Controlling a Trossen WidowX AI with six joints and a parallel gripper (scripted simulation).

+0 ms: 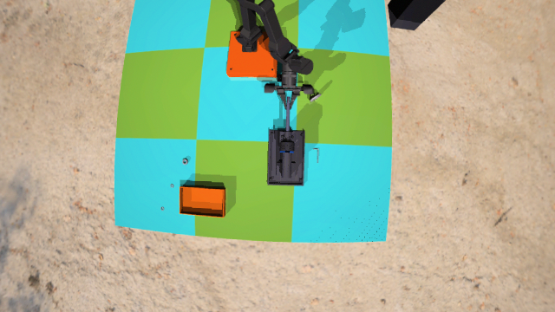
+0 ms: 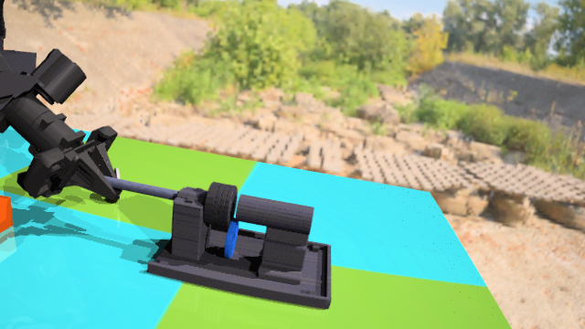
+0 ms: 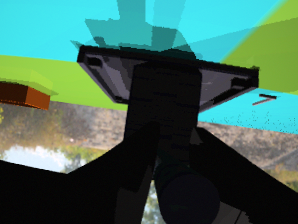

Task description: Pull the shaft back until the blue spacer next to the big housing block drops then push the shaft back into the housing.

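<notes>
Right now my gripper tip is 6 cm short of the shaft and 2 cm below it. From my gripper tip the other things lie so: blue spacer: 17 cm ahead, 3 cm below; then black spacer: 16 cm ahead, 2 cm above; then nut: 44 cm to the right, 22 cm ahead, 6 cm below.
</notes>
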